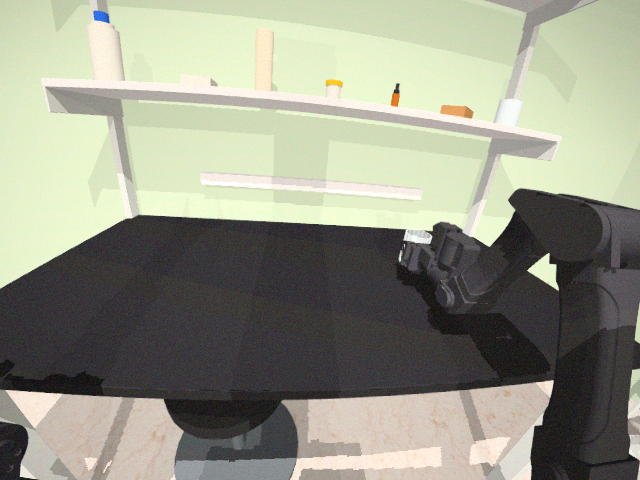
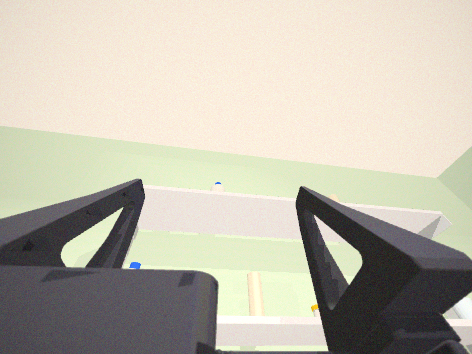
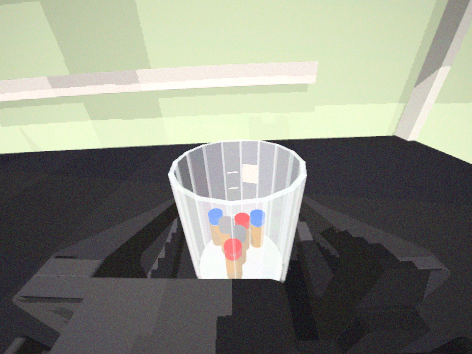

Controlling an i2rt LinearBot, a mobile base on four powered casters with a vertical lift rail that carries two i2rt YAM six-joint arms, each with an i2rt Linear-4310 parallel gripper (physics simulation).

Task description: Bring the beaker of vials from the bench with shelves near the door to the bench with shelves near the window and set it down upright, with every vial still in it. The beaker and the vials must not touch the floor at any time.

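The clear beaker (image 1: 417,237) (image 3: 237,200) is upright between the fingers of my right gripper (image 3: 238,197), over the back right part of the black bench top (image 1: 206,310). Several vials with blue, red and grey caps stand inside it, such as a red-capped vial (image 3: 233,250). My right gripper is shut on the beaker. Its base is hidden by the gripper, so I cannot tell whether it touches the bench top. My left gripper (image 2: 222,191) is open and empty, pointing up toward the shelves.
A shelf (image 1: 310,103) above the bench holds a white bottle (image 1: 105,54), a tan cylinder (image 1: 264,59), a yellow-lidded jar (image 1: 333,89), an orange bottle (image 1: 395,97) and an orange box (image 1: 456,111). A round stool (image 1: 222,418) is under the bench's front edge.
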